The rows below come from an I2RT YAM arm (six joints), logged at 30 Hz.
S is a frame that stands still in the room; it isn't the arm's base.
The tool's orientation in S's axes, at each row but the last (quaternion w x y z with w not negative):
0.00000 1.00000 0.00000 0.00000
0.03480 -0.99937 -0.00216 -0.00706
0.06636 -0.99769 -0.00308 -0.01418
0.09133 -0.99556 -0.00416 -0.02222
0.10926 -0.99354 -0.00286 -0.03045
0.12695 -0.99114 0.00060 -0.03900
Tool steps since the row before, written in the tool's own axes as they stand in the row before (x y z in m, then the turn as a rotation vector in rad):
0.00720 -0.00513 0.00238 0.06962 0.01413 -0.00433
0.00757 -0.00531 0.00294 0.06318 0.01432 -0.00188
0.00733 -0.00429 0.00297 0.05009 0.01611 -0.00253
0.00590 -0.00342 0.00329 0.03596 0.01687 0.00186
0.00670 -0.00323 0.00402 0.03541 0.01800 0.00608
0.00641 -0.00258 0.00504 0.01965 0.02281 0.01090
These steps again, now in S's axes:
0.00720 0.00513 -0.00238 0.06962 -0.01413 0.00433
0.00758 0.00553 -0.00246 0.06322 -0.01417 0.00178
0.00738 0.00468 -0.00216 0.05013 -0.01609 0.00181
0.00599 0.00399 -0.00235 0.03621 -0.01610 -0.00327
0.00689 0.00402 -0.00281 0.03593 -0.01628 -0.00766
0.00676 0.00369 -0.00372 0.02063 -0.01955 -0.01474

